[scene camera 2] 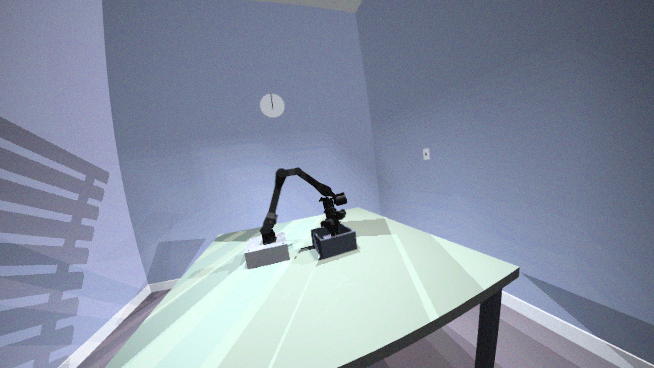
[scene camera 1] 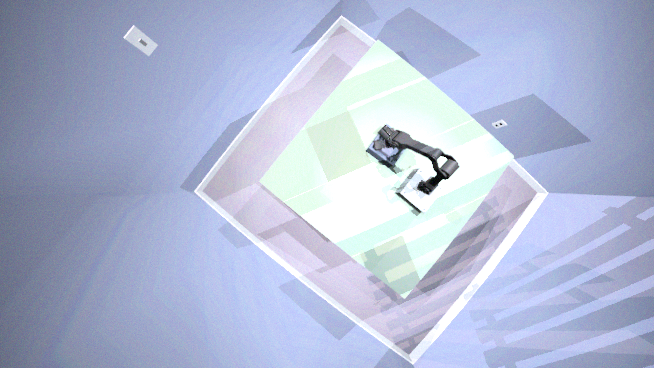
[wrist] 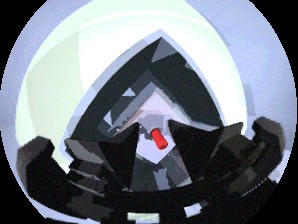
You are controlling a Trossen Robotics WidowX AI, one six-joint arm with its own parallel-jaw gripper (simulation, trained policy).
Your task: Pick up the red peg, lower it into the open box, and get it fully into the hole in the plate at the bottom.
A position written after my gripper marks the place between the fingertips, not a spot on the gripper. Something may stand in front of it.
Observation:
I see my gripper point(wrist: 153, 123), a box point(scene camera 2: 345, 242) and a plate point(wrist: 153, 112).
The box shows as well in the wrist view point(wrist: 157, 63).

